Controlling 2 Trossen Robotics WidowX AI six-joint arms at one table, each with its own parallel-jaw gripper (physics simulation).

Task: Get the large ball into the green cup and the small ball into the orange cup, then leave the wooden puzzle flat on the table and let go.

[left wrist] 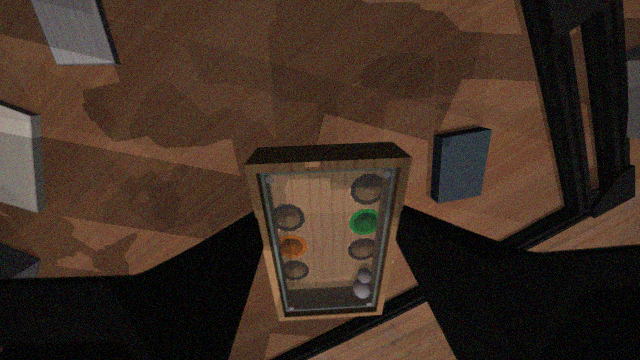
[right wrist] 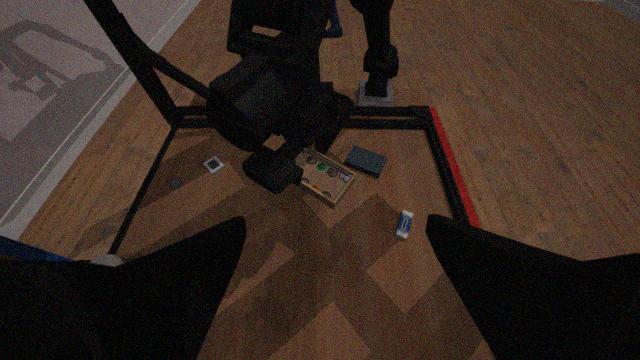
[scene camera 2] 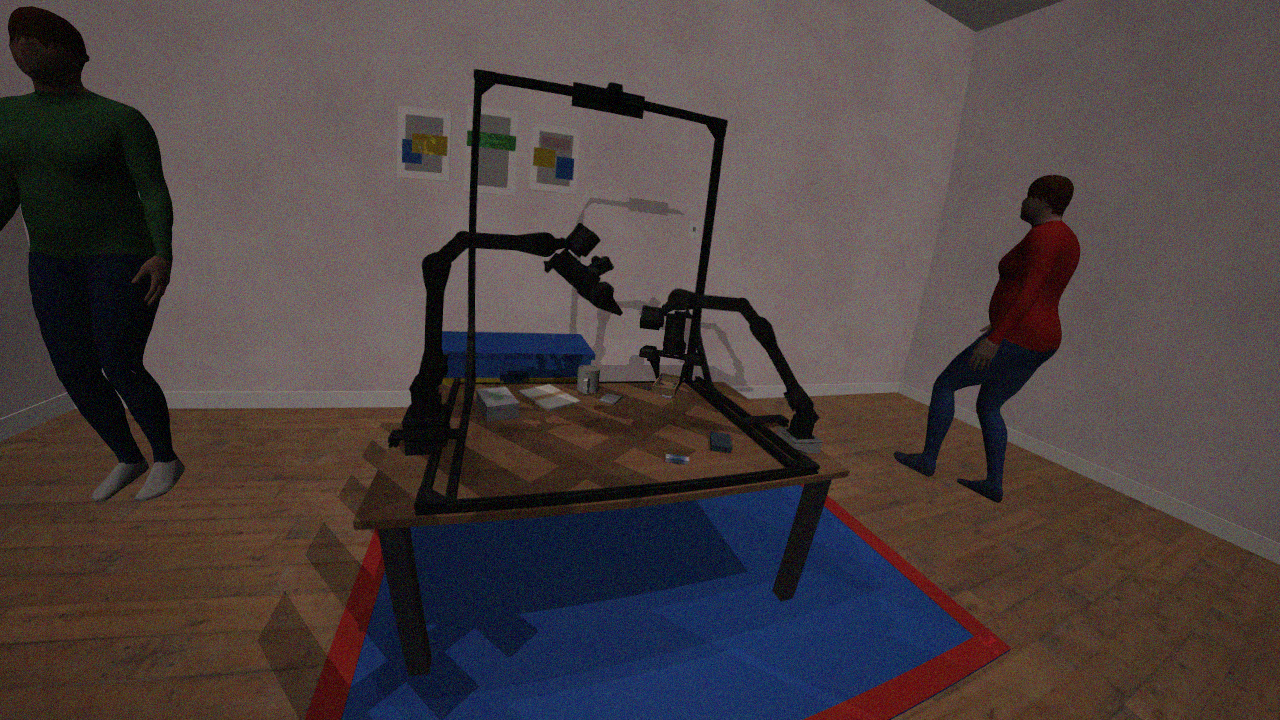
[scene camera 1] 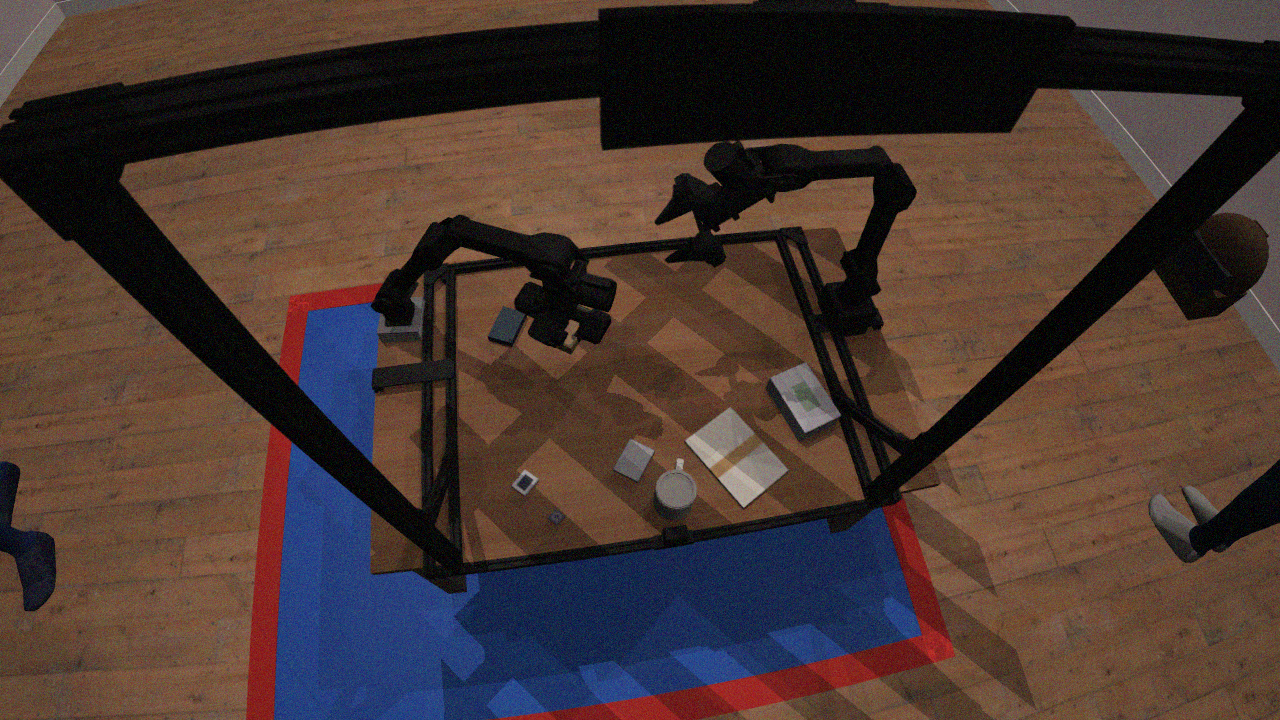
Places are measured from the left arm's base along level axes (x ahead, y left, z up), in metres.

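Pixels of known places: left gripper, fingertip midpoint: [left wrist: 327,213] [right wrist: 308,170] [scene camera 2: 668,382]; right gripper, fingertip midpoint: [right wrist: 336,224] [scene camera 2: 616,311] [scene camera 1: 660,242]; left arm's base at its link origin: [right wrist: 375,89] [scene camera 2: 800,434] [scene camera 1: 399,314]; right arm's base at its link origin: [scene camera 2: 426,412] [scene camera 1: 851,297].
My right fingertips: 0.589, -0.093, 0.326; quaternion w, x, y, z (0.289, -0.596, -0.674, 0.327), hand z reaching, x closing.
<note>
For each thing: its top centre in the pictures, then the offset to it from my right fingertips, as dx, dy, dz. "pt": a spot on its surface instead.
- wooden puzzle at its top centre: [left wrist: 331,264] [right wrist: 317,169] [scene camera 1: 569,321] [scene camera 2: 668,379] -0.179, -0.033, -0.200
- green cup at a spot on its surface: [left wrist: 364,221] pt -0.204, -0.044, -0.205
- orange cup at a spot on its surface: [left wrist: 292,246] pt -0.165, -0.049, -0.207
- large ball at its top centre: [left wrist: 364,296] -0.178, +0.016, -0.213
- small ball at its top centre: [left wrist: 366,281] -0.184, +0.007, -0.215
- dark blue box at its top centre: [left wrist: 463,168] [scene camera 1: 506,324] [right wrist: 366,159] [scene camera 2: 721,439] -0.334, +0.068, -0.349
- blue-and-white eraser at its top centre: [right wrist: 404,223] [scene camera 2: 677,457] -0.171, +0.151, -0.355
- mug at a spot on its surface: [scene camera 1: 675,492] pt +0.014, -0.378, -0.283
- open book at its top centre: [scene camera 1: 736,455] [scene camera 2: 548,395] +0.161, -0.282, -0.358
- thick book at its top centre: [scene camera 1: 805,396] [scene camera 2: 497,396] +0.325, -0.171, -0.319
- grey pad at its top centre: [left wrist: 68,16] [scene camera 1: 634,459] [scene camera 2: 610,398] -0.056, -0.277, -0.361
The wooden puzzle [scene camera 1: 571,340] [scene camera 2: 666,385] [left wrist: 327,225] [right wrist: 327,181] is a shallow glass-topped box. My left gripper [scene camera 1: 570,331] [left wrist: 327,213] is shut on its long sides and holds it above the table. In the left wrist view, the green cup [left wrist: 364,221] is on the right side and the orange cup [left wrist: 292,246] on the left. The large ball [left wrist: 361,288] lies in the bottom right corner, outside the cups. The small ball [left wrist: 364,275] touches it from above, below the right column of cups. My right gripper [scene camera 1: 666,240] [scene camera 2: 618,311] [right wrist: 336,224] is open and empty, high over the table's edge.
A dark blue box [scene camera 1: 507,325] [left wrist: 462,165] [right wrist: 366,161] and a blue-and-white eraser [scene camera 2: 676,458] [right wrist: 404,224] lie near the puzzle. A mug [scene camera 1: 675,492], an open book [scene camera 1: 735,456], a thick book [scene camera 1: 803,398] and a grey pad [scene camera 1: 633,459] are farther off. Black frame bars edge the table.
</note>
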